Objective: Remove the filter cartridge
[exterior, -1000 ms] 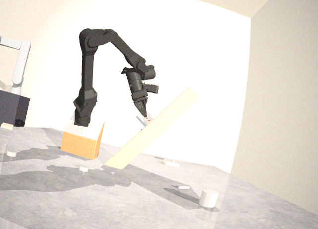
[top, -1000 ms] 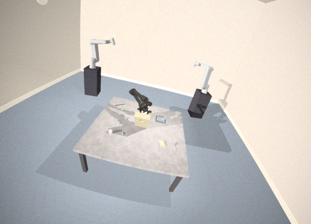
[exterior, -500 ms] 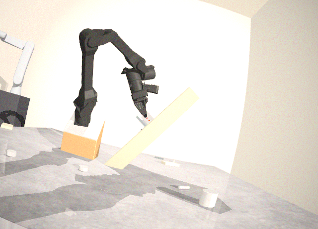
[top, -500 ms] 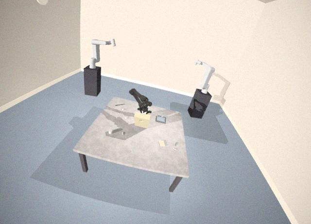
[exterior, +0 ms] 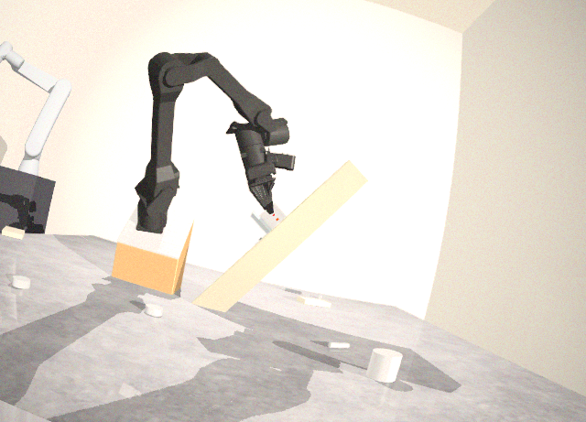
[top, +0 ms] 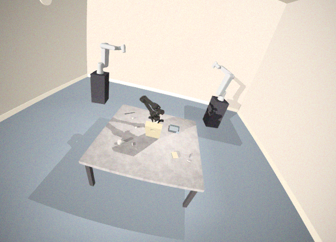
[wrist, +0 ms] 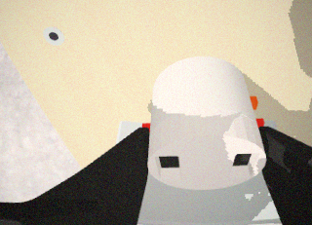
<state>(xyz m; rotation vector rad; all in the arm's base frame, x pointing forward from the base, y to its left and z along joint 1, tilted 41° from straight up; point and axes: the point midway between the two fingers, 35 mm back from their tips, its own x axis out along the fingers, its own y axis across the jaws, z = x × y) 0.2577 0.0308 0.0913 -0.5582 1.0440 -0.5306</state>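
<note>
My gripper tip is 330 mm to the right of the grey tray, 290 mm past it and 210 mm above it. Round my gripper tip: round filter cartridge: right at my gripper tip.
</note>
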